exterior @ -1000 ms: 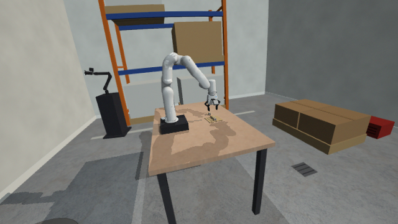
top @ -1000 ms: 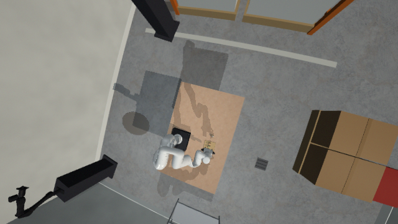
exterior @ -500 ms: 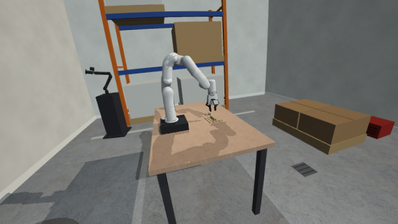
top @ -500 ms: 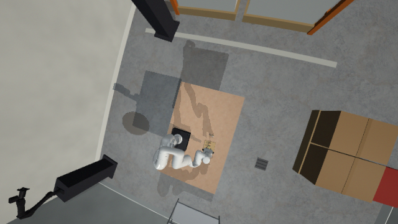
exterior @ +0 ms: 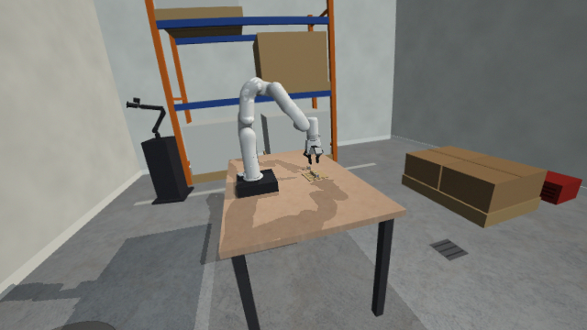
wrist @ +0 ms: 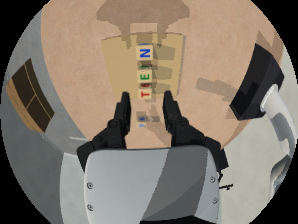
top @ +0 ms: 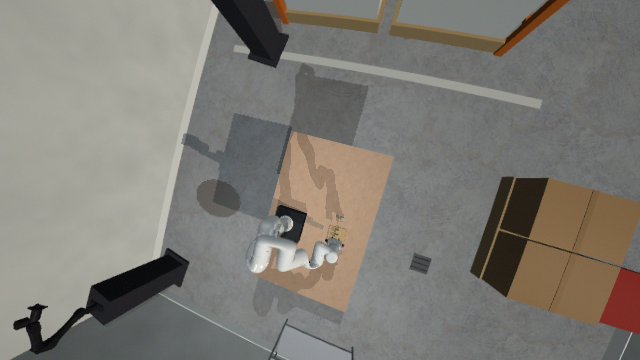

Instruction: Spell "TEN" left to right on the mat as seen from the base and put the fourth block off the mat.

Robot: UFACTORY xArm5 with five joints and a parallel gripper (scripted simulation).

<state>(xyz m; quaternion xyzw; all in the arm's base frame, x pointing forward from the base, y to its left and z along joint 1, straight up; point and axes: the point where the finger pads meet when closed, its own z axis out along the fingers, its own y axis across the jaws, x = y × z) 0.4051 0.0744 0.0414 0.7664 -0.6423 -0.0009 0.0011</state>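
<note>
Now: hand 110 mm above the tan mat.
</note>
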